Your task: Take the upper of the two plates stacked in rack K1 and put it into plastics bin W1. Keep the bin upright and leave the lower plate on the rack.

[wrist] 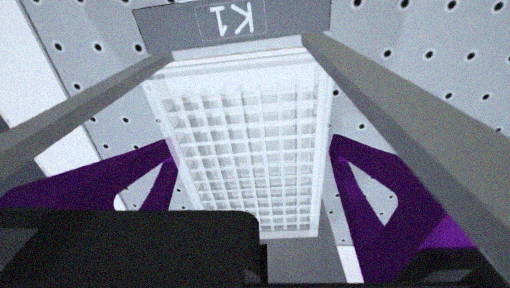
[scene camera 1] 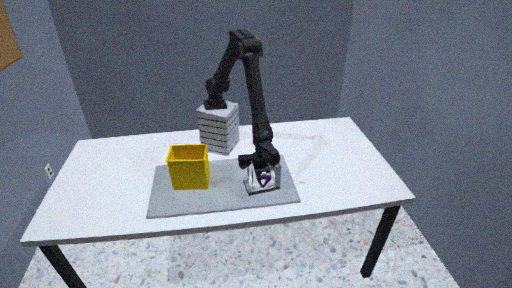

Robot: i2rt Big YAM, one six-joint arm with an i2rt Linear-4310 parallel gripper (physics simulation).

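Observation:
The upper plate [wrist: 245, 165], clear and white with a grid of wells, lies flat in rack K1 [scene camera 1: 278, 177] [wrist: 295, 19]. The rack has a grey base with a "K1" label and tall grey corner posts. The lower plate is largely hidden under the upper one and cannot be told apart clearly. My gripper [scene camera 1: 264, 179] [wrist: 255, 143] is open and empty; it points down into the rack, with its purple fingers at the two long sides of the upper plate. The yellow bin [scene camera 1: 189, 175] stands upright and open-topped to the left; its label does not show.
The rack and the bin stand on a grey perforated board [scene camera 1: 225, 202] [wrist: 430, 30] on a white table [scene camera 1: 95, 195]. The black arm rises from a striped pedestal [scene camera 1: 212, 131] behind the bin. Two rack posts [wrist: 400, 90] stand close outside the fingers in the wrist view.

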